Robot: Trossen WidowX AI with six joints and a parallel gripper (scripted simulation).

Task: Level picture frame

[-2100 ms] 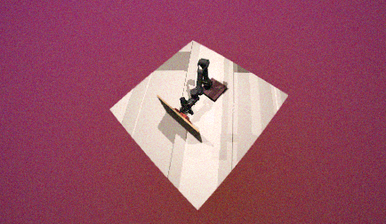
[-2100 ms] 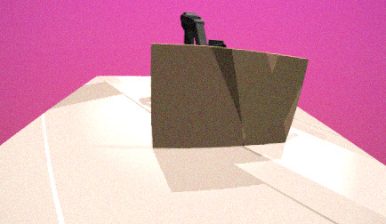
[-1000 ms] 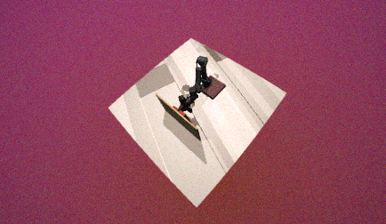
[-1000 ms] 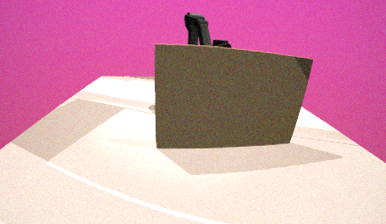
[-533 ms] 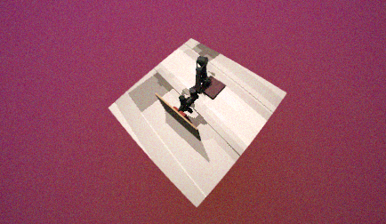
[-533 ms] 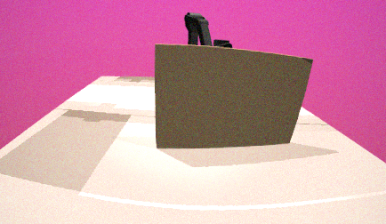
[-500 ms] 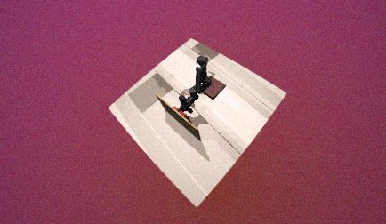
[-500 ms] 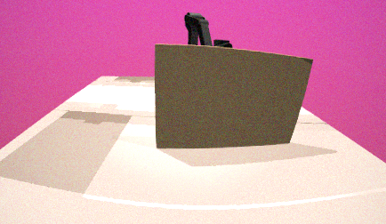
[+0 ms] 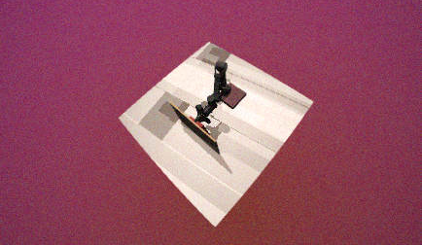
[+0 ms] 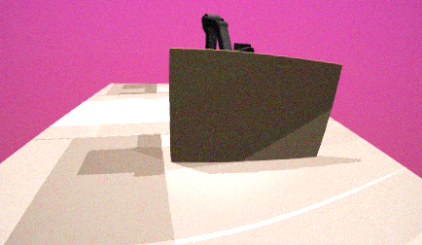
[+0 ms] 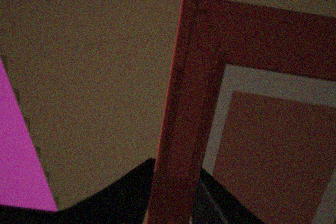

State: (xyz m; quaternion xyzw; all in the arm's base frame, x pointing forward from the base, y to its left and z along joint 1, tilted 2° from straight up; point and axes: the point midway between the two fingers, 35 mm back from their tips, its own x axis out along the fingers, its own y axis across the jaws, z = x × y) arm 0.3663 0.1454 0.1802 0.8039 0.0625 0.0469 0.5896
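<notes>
My gripper tip is 20 mm to the right of the picture frame and 50 mm above it. From my gripper tip the other things lie so: wall panel (20 mm ahead, 10 mm to the left, 60 mm below).
</notes>
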